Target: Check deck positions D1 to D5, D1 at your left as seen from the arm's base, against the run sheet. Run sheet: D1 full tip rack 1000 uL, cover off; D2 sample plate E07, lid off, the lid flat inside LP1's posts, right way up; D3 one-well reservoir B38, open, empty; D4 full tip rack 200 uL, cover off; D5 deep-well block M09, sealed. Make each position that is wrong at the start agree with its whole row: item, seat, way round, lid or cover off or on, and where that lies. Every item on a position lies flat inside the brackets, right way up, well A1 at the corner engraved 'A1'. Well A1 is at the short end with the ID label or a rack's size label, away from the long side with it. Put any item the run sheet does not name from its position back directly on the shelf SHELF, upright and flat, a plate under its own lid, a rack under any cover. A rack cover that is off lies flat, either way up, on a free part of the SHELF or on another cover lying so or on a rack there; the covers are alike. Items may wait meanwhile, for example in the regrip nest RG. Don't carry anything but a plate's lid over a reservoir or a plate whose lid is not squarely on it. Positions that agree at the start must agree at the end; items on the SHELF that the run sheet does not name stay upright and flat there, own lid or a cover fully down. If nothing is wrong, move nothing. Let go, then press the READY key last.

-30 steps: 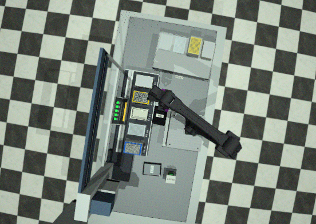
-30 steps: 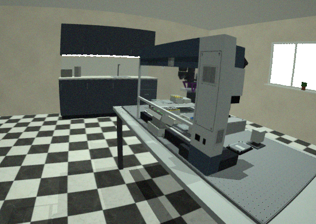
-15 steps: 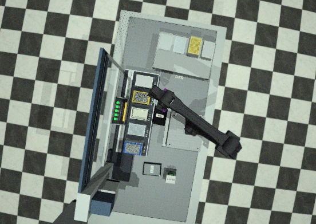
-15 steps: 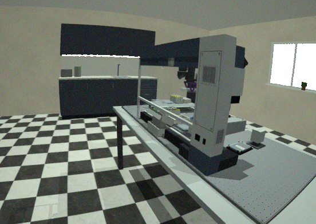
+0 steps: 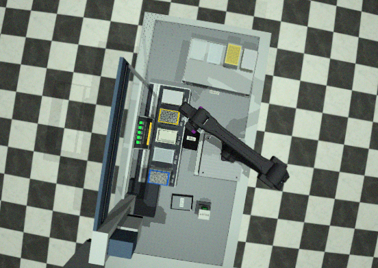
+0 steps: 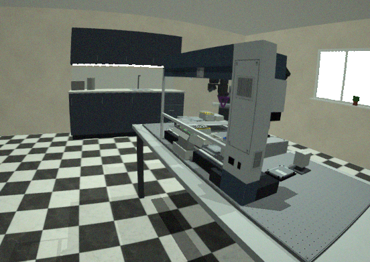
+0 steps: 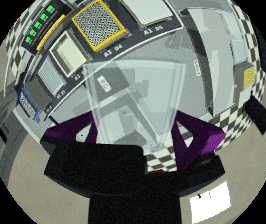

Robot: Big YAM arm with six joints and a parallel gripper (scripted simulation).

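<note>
The clear rack cover lies 10 mm above my hand. Round my hand: cream reservoir 180 mm ahead, 110 mm to the left, 190 mm below; then white-topped block 150 mm ahead, 140 mm to the right, 180 mm below; then yellow-framed tip rack 160 mm ahead, 20 mm to the right, 160 mm below.
</note>
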